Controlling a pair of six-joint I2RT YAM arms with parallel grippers.
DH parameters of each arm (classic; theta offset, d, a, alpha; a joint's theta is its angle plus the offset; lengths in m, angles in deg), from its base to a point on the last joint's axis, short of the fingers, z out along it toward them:
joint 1: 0 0.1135 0.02 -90
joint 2: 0 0 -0.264 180
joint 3: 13.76 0 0.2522 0
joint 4: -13.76 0 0.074 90
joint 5: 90 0 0 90
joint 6: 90 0.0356 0 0
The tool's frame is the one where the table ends.
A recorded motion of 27 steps. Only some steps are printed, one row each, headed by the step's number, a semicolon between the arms.
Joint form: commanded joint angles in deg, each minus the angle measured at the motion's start. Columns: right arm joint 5, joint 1, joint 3, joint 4, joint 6, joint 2; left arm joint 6, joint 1, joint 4, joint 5, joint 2, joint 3.
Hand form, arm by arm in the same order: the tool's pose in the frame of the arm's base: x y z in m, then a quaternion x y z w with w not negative. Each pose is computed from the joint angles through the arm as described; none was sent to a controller.
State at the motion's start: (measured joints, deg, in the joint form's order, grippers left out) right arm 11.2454 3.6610 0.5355 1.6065 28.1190 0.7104; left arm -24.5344 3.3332 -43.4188 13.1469 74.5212 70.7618
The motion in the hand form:
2: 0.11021 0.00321 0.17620 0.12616 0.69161 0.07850 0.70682; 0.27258 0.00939 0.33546 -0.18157 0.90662 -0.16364 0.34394
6: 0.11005 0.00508 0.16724 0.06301 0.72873 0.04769 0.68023; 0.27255 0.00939 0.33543 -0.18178 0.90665 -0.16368 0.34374
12: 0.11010 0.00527 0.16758 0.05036 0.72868 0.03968 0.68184; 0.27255 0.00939 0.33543 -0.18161 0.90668 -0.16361 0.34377
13: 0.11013 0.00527 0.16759 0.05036 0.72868 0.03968 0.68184; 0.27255 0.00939 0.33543 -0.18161 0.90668 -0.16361 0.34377
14: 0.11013 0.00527 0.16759 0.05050 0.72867 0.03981 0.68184; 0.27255 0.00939 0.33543 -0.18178 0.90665 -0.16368 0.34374
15: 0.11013 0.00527 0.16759 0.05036 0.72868 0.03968 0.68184; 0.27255 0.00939 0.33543 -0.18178 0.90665 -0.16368 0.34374
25: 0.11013 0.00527 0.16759 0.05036 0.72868 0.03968 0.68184; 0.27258 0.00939 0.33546 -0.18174 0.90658 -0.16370 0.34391
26: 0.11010 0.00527 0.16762 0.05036 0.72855 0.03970 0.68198; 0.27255 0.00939 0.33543 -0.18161 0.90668 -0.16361 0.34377
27: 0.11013 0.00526 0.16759 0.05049 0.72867 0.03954 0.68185; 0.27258 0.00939 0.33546 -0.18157 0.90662 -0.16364 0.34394
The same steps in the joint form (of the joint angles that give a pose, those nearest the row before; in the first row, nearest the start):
2: -2.89 0.70 -0.22 -0.98 -11.54 -0.44; 0.52 0.24 -0.04 -0.79 0.11 0.72
6: -5.99 0.68 -0.22 -5.66 -18.80 -0.42; 0.50 0.24 -0.07 -0.79 0.11 0.72
12: -6.30 0.68 -0.22 -5.47 -20.50 -0.40; 0.52 0.24 -0.07 -0.79 0.11 0.72
13: -6.30 0.67 -0.22 -5.44 -20.50 -0.37; 0.52 0.24 -0.07 -0.79 0.11 0.72
14: -6.30 0.67 -0.22 -5.44 -20.48 -0.37; 0.50 0.24 -0.07 -0.79 0.11 0.72
15: -6.30 0.67 -0.22 -5.44 -20.50 -0.37; 0.50 0.24 -0.07 -0.79 0.11 0.72
25: -6.30 0.67 -0.22 -5.44 -20.50 -0.37; 0.50 0.24 -0.04 -0.79 0.11 0.72
26: -6.30 0.68 -0.22 -5.45 -20.50 -0.40; 0.52 0.24 -0.07 -0.79 0.11 0.72
27: -6.27 0.68 -0.22 -5.44 -20.50 -0.37; 0.52 0.24 -0.04 -0.79 0.11 0.72

